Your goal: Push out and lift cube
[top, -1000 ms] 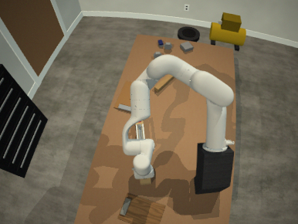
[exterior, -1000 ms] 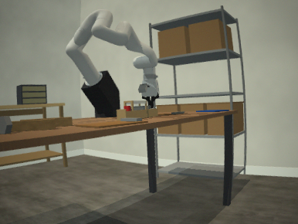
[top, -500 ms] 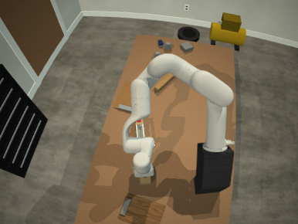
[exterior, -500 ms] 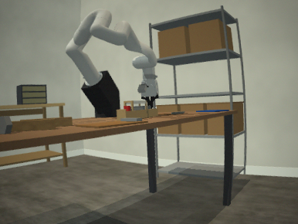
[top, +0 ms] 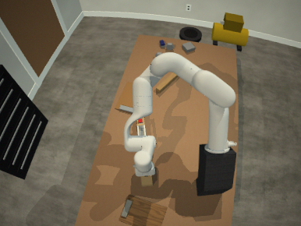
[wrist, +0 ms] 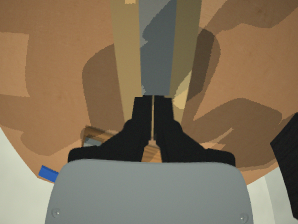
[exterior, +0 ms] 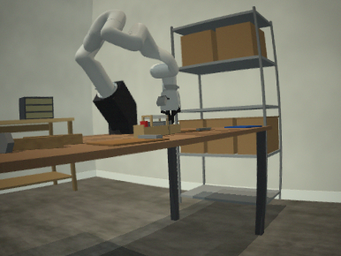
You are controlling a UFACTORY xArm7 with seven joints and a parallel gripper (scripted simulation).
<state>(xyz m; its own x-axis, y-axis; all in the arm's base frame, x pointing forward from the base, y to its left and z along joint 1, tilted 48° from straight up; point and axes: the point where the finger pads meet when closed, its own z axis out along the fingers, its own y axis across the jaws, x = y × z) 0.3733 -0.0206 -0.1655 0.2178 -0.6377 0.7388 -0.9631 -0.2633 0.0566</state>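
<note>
My gripper is now 70 mm short of the red cube, 320 mm to the left of it and 10 mm above it. Also, from my hand: wooden channel (40 mm ahead, 190 mm to the right, 10 mm below).
</note>
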